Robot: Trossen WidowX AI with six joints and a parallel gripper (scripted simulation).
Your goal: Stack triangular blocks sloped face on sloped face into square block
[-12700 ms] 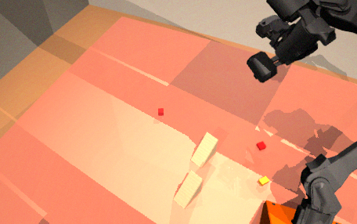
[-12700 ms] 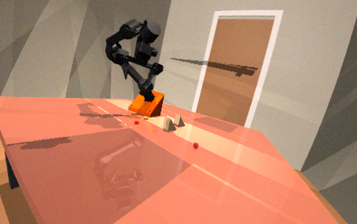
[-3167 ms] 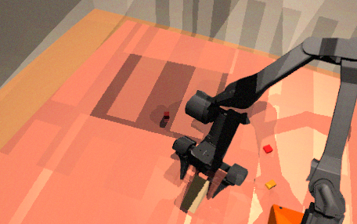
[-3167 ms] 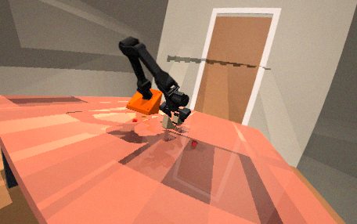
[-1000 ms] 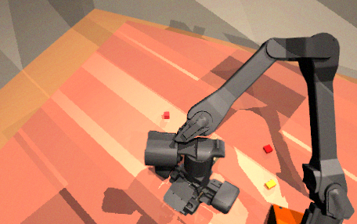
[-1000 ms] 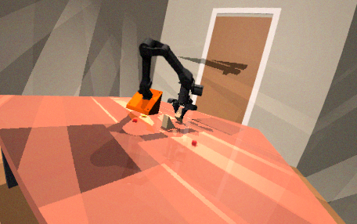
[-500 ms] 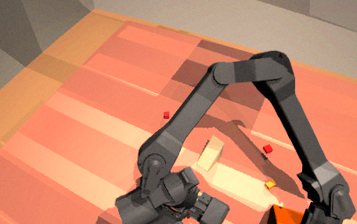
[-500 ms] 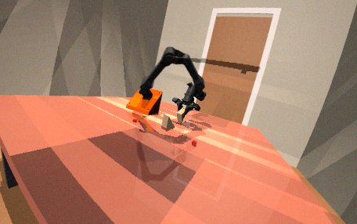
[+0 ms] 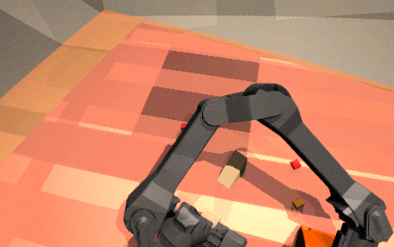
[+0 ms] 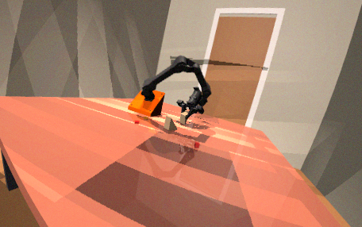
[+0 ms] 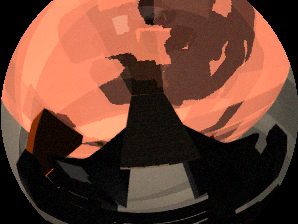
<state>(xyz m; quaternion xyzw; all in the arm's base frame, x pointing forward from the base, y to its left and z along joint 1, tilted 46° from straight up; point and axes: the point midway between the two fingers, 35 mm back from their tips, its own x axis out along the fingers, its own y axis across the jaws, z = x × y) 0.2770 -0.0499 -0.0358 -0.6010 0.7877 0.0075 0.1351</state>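
The tan triangular block is 1 cm above my gripper tip. Also, from my gripper tip: small yellow cube: 19 cm behind, 12 cm to the right, 4 cm below.
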